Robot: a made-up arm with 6 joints. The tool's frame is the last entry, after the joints.
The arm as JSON. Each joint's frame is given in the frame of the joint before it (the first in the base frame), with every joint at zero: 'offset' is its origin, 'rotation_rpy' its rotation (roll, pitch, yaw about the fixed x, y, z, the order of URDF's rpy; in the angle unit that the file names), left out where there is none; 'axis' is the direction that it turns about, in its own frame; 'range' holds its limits. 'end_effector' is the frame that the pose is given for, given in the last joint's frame.
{
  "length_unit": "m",
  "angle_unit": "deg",
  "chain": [
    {
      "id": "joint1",
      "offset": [
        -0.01,
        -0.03,
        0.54
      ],
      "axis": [
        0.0,
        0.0,
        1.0
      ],
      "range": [
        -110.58,
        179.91
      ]
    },
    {
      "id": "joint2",
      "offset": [
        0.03,
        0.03,
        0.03
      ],
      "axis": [
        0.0,
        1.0,
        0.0
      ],
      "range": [
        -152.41,
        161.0
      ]
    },
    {
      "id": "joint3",
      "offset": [
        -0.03,
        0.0,
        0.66
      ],
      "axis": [
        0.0,
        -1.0,
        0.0
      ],
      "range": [
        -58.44,
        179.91
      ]
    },
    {
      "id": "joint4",
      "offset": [
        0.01,
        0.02,
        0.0
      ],
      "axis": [
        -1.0,
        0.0,
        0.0
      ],
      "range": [
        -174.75,
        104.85
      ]
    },
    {
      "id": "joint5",
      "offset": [
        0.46,
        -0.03,
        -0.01
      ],
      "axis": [
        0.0,
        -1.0,
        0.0
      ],
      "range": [
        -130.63,
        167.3
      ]
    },
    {
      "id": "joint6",
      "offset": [
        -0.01,
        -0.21,
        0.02
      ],
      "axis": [
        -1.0,
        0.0,
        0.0
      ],
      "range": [
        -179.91,
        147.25
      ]
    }
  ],
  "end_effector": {
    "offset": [
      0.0,
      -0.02,
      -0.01
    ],
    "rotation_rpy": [
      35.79,
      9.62,
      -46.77
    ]
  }
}
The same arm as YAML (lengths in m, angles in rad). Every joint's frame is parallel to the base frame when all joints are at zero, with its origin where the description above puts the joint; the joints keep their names.
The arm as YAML. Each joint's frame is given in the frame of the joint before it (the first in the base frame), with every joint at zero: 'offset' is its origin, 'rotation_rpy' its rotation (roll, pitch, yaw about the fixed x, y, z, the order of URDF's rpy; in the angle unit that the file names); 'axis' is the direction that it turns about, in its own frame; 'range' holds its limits. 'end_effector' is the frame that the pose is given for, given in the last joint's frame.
length_unit: m
angle_unit: rad
chain:
  - id: joint1
    offset: [-0.01, -0.03, 0.54]
    rotation_rpy: [0.0, 0.0, 0.0]
    axis: [0.0, 0.0, 1.0]
    range: [-1.93, 3.14]
  - id: joint2
    offset: [0.03, 0.03, 0.03]
    rotation_rpy: [0.0, 0.0, 0.0]
    axis: [0.0, 1.0, 0.0]
    range: [-2.6601, 2.81]
  - id: joint3
    offset: [-0.03, 0.0, 0.66]
    rotation_rpy: [0.0, 0.0, 0.0]
    axis: [0.0, -1.0, 0.0]
    range: [-1.02, 3.14]
  - id: joint4
    offset: [0.01, 0.02, 0.0]
    rotation_rpy: [0.0, 0.0, 0.0]
    axis: [-1.0, 0.0, 0.0]
    range: [-3.05, 1.83]
  - id: joint5
    offset: [0.46, -0.03, -0.01]
    rotation_rpy: [0.0, 0.0, 0.0]
    axis: [0.0, -1.0, 0.0]
    range: [-2.2799, 2.9199]
  - id: joint6
    offset: [-0.01, -0.21, 0.02]
    rotation_rpy: [0.0, 0.0, 0.0]
    axis: [-1.0, 0.0, 0.0]
    range: [-3.14, 2.57]
end_effector:
  offset: [0.0, -0.02, -0.01]
  rotation_rpy: [0.6247, 0.1679, -0.8163]

